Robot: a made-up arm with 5 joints. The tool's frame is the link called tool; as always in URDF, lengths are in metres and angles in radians.
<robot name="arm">
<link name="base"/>
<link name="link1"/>
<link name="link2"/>
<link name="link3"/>
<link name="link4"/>
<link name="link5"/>
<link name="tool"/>
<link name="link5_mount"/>
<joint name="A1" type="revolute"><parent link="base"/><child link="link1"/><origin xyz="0.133 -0.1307 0.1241" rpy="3.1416 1.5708 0"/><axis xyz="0 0 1"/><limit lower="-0.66" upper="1.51"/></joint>
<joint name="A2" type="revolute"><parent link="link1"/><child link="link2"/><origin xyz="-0.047 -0.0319 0.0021" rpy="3.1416 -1.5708 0"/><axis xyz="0 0 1"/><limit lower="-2.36" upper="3.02"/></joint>
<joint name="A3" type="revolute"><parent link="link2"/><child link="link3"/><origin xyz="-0.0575 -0.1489 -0.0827" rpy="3.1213 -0.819 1.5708"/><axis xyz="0 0 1"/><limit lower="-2.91" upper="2.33"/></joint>
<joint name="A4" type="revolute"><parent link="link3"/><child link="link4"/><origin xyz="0.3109 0.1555 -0.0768" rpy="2.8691 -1.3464 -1.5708"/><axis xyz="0 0 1"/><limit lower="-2.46" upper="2.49"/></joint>
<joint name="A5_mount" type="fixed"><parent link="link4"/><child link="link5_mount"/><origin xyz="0.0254 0.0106 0.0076" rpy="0 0 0"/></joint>
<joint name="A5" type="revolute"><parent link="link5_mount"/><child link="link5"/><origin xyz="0.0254 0.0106 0.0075" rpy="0.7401 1.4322 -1.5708"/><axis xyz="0 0 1"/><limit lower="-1.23" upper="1.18"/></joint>
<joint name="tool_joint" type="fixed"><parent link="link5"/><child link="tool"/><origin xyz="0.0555 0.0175 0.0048" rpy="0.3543 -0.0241 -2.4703"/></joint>
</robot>
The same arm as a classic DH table. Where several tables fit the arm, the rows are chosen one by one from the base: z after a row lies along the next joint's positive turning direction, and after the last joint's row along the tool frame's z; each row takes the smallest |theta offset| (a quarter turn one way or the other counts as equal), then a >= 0, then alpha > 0; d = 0 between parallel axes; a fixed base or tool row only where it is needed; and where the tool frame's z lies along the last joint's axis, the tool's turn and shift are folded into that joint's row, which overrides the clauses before.
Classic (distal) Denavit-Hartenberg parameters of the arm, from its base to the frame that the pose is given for. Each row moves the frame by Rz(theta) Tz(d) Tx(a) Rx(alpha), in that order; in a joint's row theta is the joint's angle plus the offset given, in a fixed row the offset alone. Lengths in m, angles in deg.
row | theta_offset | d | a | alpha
base (fixed) | -90 | 0.1241 | 0.1307 | 90
A1 | 0 | -0.1309 | -0.0319 | 90
A2 | 88.41 | -0.2703 | -0.0533 | -133.06
A3 | 72.92 | -0.3343 | -0.256 | -102.37
A4 | 43.8 | -0.2205 | -0.023 | -84.14
A5 | -49.89 | 0.001 | -0.0556 | 20.34
tool (fixed) | 3.98 | -0.0496 | 0 | 0
Joint limits (deg, base to tool): -37.82..86.52 -135.22..173.03 -166.73..133.5 -140.95..142.67 -70.47..67.61

